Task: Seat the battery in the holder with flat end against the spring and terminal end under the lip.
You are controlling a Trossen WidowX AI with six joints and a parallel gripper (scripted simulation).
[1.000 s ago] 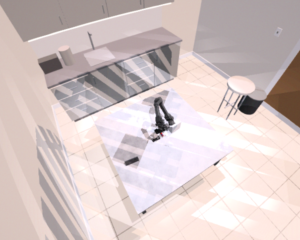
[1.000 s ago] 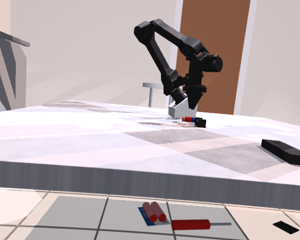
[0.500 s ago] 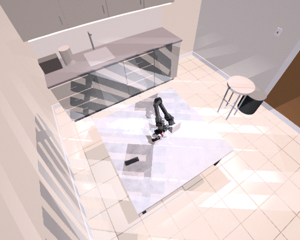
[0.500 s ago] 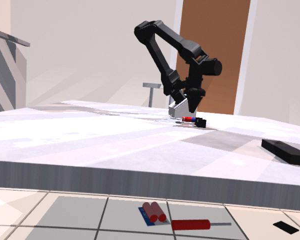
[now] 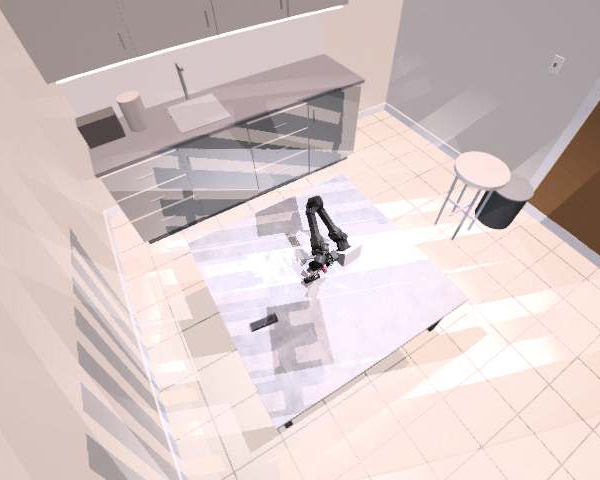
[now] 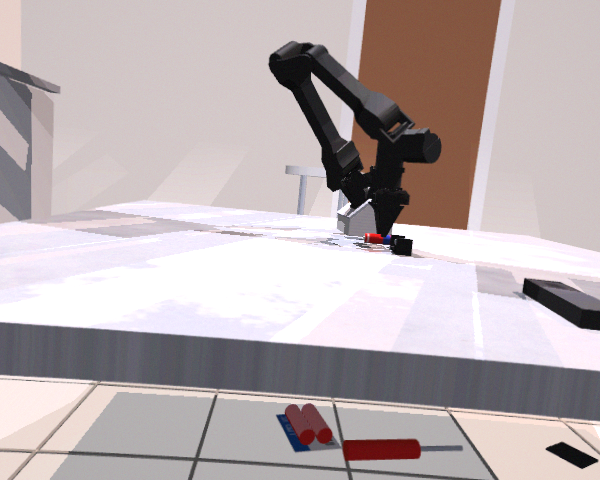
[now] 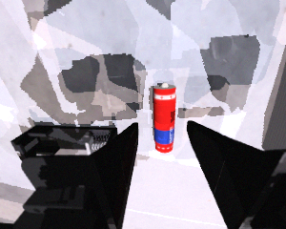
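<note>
The battery is 10 mm below my gripper tip. Also, from my gripper tip: red screwdriver 470 mm ahead, 60 mm to the right, 210 mm below; flat black slab 490 mm ahead, 100 mm to the left.
</note>
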